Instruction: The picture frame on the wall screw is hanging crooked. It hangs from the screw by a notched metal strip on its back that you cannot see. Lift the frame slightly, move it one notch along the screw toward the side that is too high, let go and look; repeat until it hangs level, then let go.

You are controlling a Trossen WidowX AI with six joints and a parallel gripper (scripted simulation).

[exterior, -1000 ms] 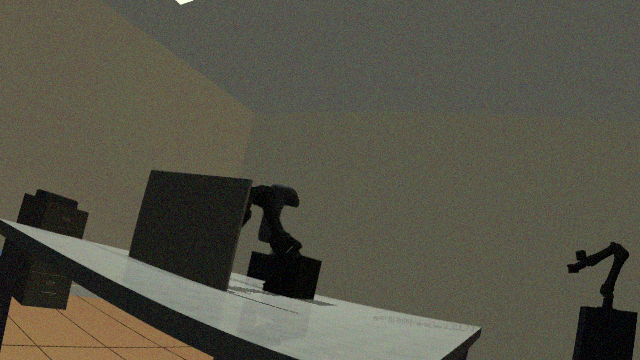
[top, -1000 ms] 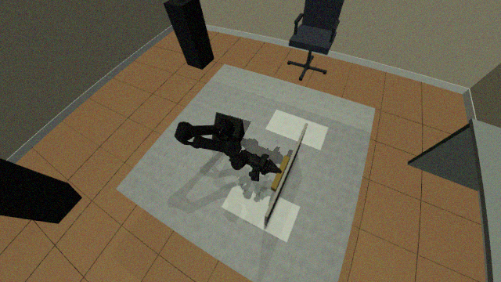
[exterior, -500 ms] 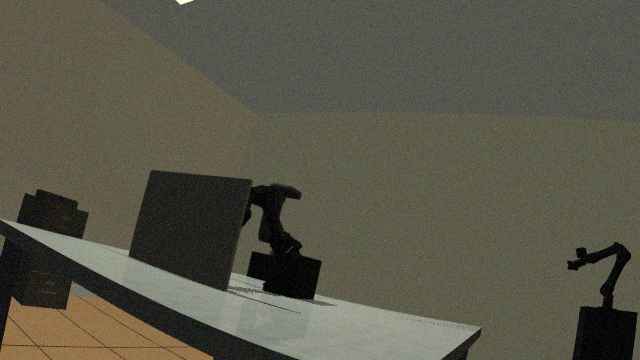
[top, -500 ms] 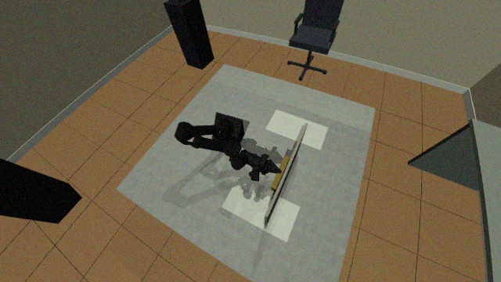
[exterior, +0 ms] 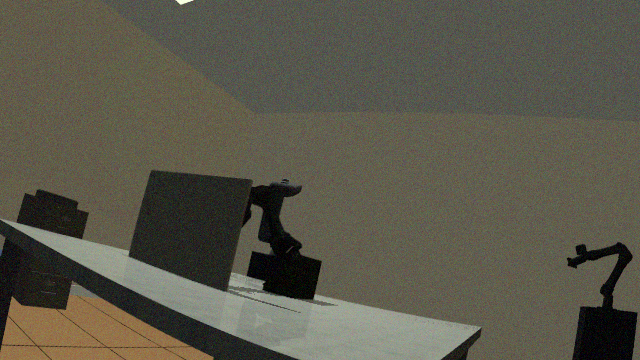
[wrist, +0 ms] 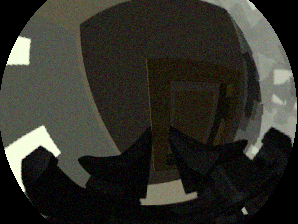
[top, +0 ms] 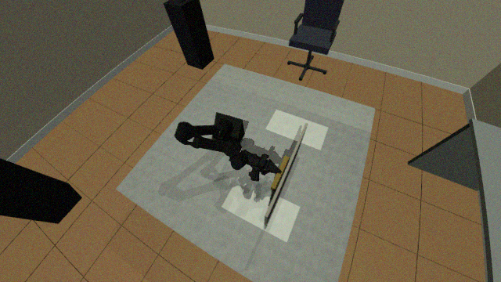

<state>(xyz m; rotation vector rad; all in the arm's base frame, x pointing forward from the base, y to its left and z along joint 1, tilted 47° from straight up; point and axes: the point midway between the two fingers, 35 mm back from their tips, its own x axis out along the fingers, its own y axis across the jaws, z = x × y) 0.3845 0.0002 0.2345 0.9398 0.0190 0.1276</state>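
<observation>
Now: gripper tip 1 cm to the right of the picture frame and 5 cm above it. Round my gripper tip: thin upright wall panel 1 cm ahead, 2 cm to the left, 7 cm below.
</observation>
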